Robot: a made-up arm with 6 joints. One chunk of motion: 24 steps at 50 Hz.
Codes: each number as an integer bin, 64 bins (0 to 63) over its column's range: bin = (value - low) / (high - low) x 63, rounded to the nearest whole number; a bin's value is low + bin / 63 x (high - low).
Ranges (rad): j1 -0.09..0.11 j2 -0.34..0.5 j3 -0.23..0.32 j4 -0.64..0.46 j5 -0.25..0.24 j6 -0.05..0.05
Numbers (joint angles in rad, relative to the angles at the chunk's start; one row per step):
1: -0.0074 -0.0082 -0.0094 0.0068 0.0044 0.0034
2: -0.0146 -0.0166 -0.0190 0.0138 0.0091 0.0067
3: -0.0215 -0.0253 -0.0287 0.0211 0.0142 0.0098
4: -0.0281 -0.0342 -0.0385 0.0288 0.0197 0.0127
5: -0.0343 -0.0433 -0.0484 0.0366 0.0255 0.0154
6: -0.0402 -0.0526 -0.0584 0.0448 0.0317 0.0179
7: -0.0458 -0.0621 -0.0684 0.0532 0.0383 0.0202
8: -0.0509 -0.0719 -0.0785 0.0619 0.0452 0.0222
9: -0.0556 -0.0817 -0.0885 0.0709 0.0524 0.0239
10: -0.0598 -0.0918 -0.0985 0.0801 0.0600 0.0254
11: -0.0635 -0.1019 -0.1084 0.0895 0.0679 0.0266
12: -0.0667 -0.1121 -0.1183 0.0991 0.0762 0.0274
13: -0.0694 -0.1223 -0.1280 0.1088 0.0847 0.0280
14: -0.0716 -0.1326 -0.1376 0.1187 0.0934 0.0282
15: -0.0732 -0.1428 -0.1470 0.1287 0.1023 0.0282
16: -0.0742 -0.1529 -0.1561 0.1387 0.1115 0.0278
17: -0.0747 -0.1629 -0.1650 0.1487 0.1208 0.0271
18: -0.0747 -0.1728 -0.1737 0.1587 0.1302 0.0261
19: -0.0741 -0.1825 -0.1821 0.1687 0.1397 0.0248
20: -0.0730 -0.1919 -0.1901 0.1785 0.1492 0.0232
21: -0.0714 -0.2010 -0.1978 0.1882 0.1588 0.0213
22: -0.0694 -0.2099 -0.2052 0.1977 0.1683 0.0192
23: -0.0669 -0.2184 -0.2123 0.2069 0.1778 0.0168
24: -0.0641 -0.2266 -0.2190 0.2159 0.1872 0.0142
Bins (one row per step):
1: 26 25 25 37 33 34
2: 24 24 24 37 33 36
3: 22 24 23 38 34 38
4: 19 23 22 38 35 40
5: 18 22 21 39 35 41
6: 16 22 20 39 36 43
7: 14 21 19 40 37 44
8: 12 20 17 40 38 45
9: 11 19 16 41 39 47
10: 10 19 15 41 40 48
11: 8 18 14 42 41 48
12: 7 17 13 42 42 49
13: 6 16 12 43 43 49
14: 6 16 11 43 44 49
15: 5 15 10 44 45 49
16: 5 14 8 45 46 49
17: 5 13 7 45 48 49
18: 5 13 6 46 49 48
19: 5 12 5 46 50 47
20: 5 11 5 47 51 46
21: 6 10 4 47 53 45
22: 6 10 3 48 54 44
23: 7 9 2 49 55 42
24: 8 9 1 49 56 40

